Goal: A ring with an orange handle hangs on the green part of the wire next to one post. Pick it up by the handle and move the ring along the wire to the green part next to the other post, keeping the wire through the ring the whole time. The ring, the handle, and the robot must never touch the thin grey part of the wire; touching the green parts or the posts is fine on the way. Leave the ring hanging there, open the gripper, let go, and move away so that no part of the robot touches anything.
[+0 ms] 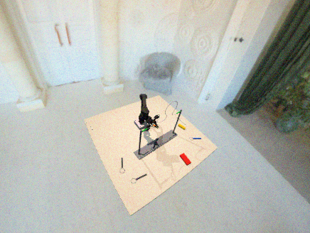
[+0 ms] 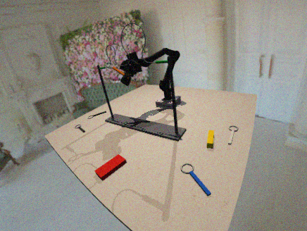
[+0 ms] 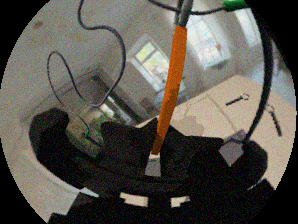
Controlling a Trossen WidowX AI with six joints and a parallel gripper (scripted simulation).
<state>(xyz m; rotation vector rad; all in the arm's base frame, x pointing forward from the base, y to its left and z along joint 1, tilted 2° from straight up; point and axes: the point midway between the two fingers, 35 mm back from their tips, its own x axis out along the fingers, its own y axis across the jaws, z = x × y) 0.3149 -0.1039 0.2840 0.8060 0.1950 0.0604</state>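
The orange-handled ring lies 6 cm to the right of my gripper tip, 6 cm above it and 2 cm behind it. Also, from my gripper tip: red block: 37 cm ahead, 30 cm below, 14 cm to the left; yellow block: 51 cm to the left, 30 cm below, 3 cm ahead; blue-handled ring: 49 cm to the left, 31 cm below, 27 cm ahead.
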